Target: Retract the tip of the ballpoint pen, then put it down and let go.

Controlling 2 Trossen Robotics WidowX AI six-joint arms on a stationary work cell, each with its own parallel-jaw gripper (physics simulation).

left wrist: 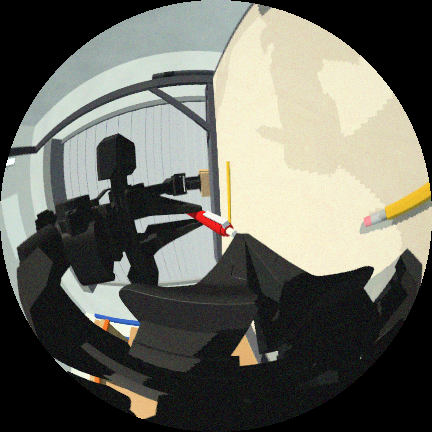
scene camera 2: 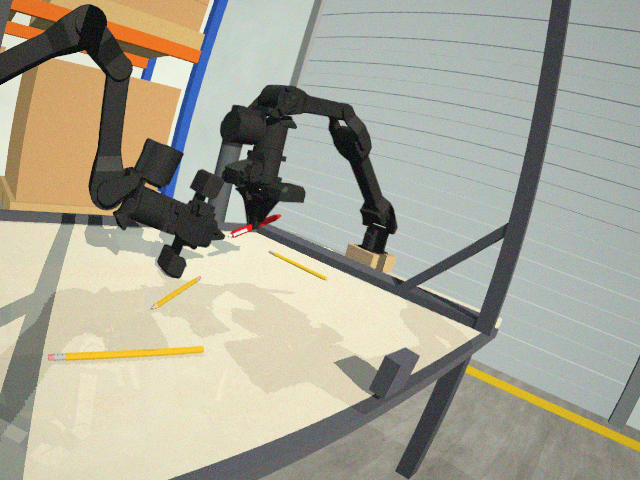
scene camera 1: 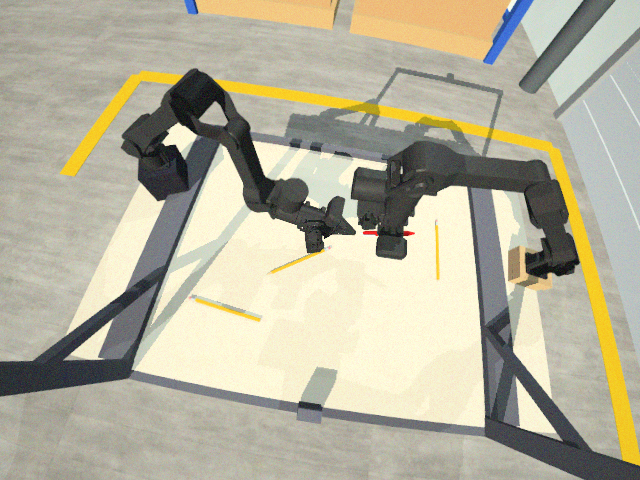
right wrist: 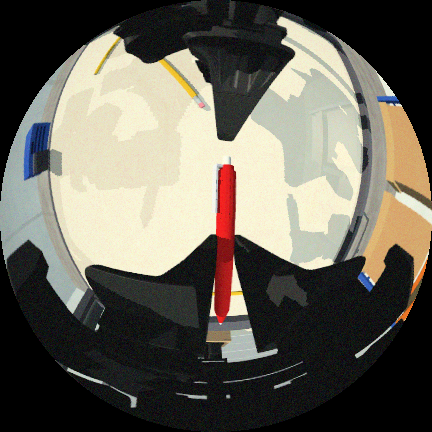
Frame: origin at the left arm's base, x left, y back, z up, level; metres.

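Seen in the pictures: left gripper, fingertip midpoint: (left wrist: 240, 238) (scene camera 2: 223, 236) (scene camera 1: 355, 233) (right wrist: 224, 140); right gripper, fingertip midpoint: (left wrist: 201, 214) (scene camera 2: 252, 228) (scene camera 1: 383, 233) (right wrist: 224, 240); left arm's base at its link origin: (scene camera 1: 157, 161); right arm's base at its link origin: (left wrist: 199, 181) (scene camera 2: 372, 250) (scene camera 1: 535, 266) (right wrist: 212, 343).
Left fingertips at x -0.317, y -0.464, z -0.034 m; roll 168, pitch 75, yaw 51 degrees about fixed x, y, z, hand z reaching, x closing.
Observation:
Offsets run from my left fingertips to a thing's top centre. Level surfaces: height alone.
A red ballpoint pen (scene camera 1: 369, 233) (scene camera 2: 272, 220) (left wrist: 212, 222) (right wrist: 226, 200) with a white clip and white button is held above the table. My right gripper (scene camera 2: 255, 225) (right wrist: 224, 240) is shut on the middle of its barrel. In the right wrist view the pen's button end points at my left gripper and its pointed end lies back between the right fingers; a tiny pale spot shows at that end. My left gripper (scene camera 1: 353, 231) (scene camera 2: 222, 236) (left wrist: 240, 238) (right wrist: 224, 140) is shut and empty. Its fingertips are close to the white button, with a small gap in the right wrist view.
Yellow pencils lie on the table {dz -0.073 m} (scene camera 1: 361, 335) (scene camera 2: 289, 387): one pencil {dx -0.014, dy +0.152, dz -0.064 m} (scene camera 1: 299, 260) (scene camera 2: 175, 293) below the left gripper, one pencil {dx -0.076, dy -0.244, dz -0.066 m} (scene camera 1: 437, 253) (scene camera 2: 298, 265) right of the pen, and one pencil {dx -0.091, dy +0.361, dz -0.066 m} (scene camera 1: 227, 309) (scene camera 2: 134, 353) nearer the front. Dark frame beams border the table.

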